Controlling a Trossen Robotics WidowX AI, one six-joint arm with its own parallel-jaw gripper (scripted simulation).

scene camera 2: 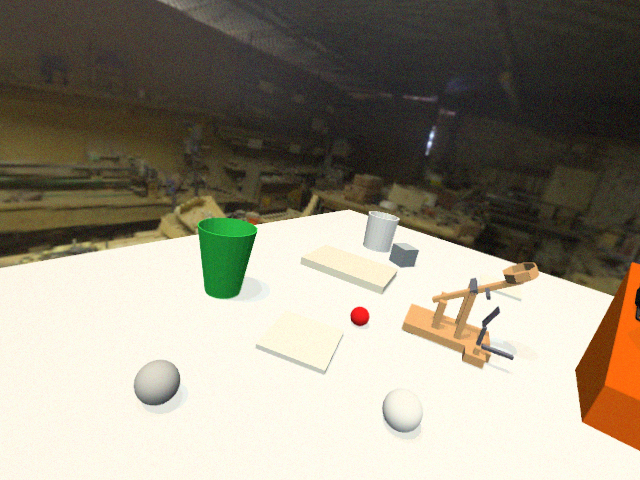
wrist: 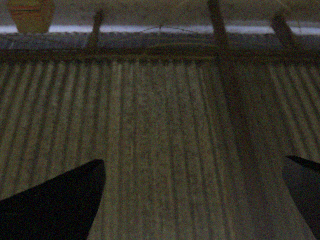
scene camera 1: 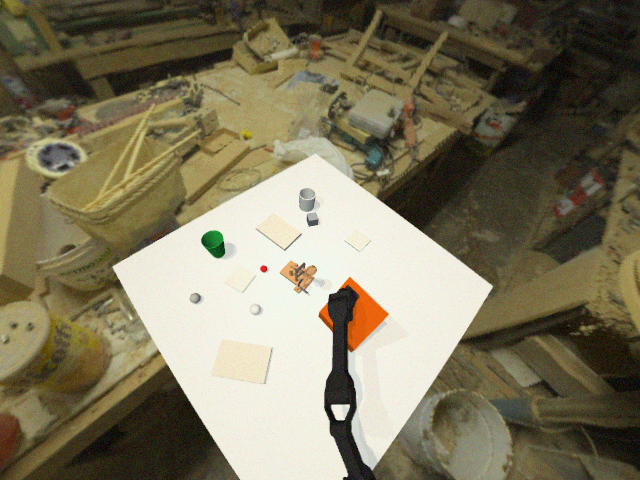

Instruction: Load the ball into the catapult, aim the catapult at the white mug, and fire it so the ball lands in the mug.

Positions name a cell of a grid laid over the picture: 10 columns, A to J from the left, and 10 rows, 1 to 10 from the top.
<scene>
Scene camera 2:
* white mug: F5
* green cup: D6
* white ball: G9
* grey ball: C8
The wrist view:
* gripper: G7
</scene>
